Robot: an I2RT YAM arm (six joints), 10 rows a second.
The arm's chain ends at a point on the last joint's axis. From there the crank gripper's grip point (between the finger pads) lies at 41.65 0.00 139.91 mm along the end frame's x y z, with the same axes.
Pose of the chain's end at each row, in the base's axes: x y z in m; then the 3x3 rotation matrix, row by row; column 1 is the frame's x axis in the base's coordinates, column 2 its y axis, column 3 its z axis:
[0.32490 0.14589 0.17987], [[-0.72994 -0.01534 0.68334], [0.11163 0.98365 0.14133], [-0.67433 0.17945 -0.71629]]
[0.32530 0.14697 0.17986], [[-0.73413 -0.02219 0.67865], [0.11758 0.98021 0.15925], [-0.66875 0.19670 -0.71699]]
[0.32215 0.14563 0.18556], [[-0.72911 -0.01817 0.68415], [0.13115 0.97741 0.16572], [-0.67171 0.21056 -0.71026]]
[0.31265 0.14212 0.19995], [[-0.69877 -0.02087 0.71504], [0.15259 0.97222 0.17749], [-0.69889 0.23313 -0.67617]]
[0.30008 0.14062 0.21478], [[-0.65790 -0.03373 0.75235], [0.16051 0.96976 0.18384], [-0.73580 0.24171 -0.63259]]
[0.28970 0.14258 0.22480], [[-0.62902 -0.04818 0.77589], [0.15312 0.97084 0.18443], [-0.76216 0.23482 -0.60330]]
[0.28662 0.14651 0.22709], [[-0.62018 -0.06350 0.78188], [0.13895 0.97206 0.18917], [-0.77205 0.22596 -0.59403]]
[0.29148 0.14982 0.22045], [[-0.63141 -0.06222 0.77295], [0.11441 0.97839 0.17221], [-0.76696 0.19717 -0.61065]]
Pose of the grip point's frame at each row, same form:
[0.39010 0.17031 0.05157], [[-0.72994 -0.01534 0.68334], [0.11163 0.98365 0.14133], [-0.67433 0.17945 -0.71629]]
[0.38967 0.17415 0.05169], [[-0.73413 -0.02219 0.67865], [0.11758 0.98021 0.15925], [-0.66875 0.19670 -0.71699]]
[0.38750 0.17428 0.05821], [[-0.72911 -0.01817 0.68415], [0.13115 0.97741 0.16572], [-0.67171 0.21056 -0.71026]]
[0.38359 0.17331 0.07624], [[-0.69877 -0.02087 0.71504], [0.15259 0.97222 0.17749], [-0.69889 0.23313 -0.67617]]
[0.37794 0.17303 0.09563], [[-0.65790 -0.03373 0.75235], [0.16051 0.96976 0.18384], [-0.73580 0.24171 -0.63259]]
[0.37206 0.17476 0.10865], [[-0.62902 -0.04818 0.77589], [0.15312 0.97084 0.18443], [-0.76216 0.23482 -0.60330]]
[0.37018 0.17876 0.11182], [[-0.62018 -0.06350 0.78188], [0.13895 0.97206 0.18917], [-0.77205 0.22596 -0.59403]]
[0.37333 0.17868 0.10307], [[-0.63141 -0.06222 0.77295], [0.11441 0.97839 0.17221], [-0.76696 0.19717 -0.61065]]

